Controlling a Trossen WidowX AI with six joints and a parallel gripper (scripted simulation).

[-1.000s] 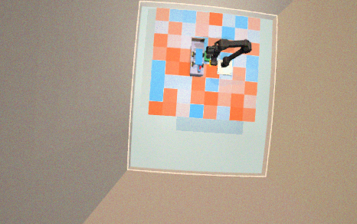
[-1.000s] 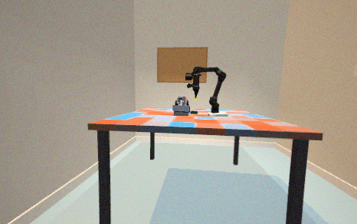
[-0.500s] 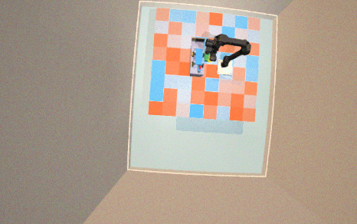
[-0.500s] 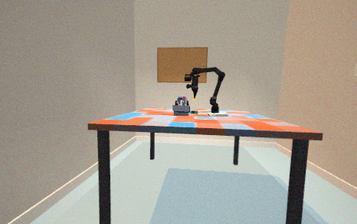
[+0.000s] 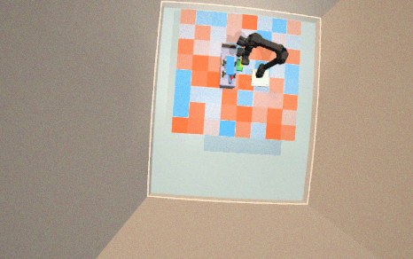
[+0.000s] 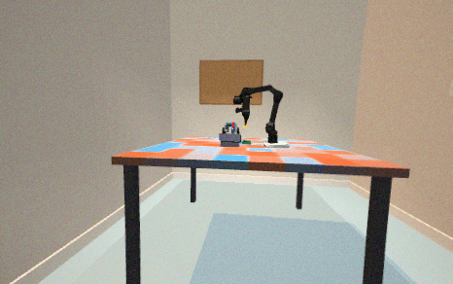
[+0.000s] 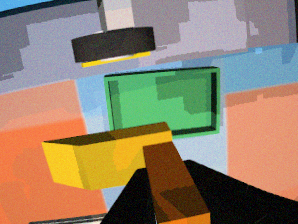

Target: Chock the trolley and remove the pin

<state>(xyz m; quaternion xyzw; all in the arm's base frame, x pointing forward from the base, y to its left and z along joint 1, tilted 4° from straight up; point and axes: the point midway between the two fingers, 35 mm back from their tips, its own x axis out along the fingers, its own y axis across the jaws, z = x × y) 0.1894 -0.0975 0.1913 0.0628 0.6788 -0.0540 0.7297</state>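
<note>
Now: gripper tip 170 mm to the right of the red-headed stop pin, 120 mm short of it and 30 mm above it. From my gripper tip the other things lie so: blue trolley 120 mm ahead, 50 mm to the left, 50 mm below; then grey ramp 120 mm ahead, 110 mm below, 50 mm to the left; then yellow chock 20 mm to the left, 10 mm below.
</note>
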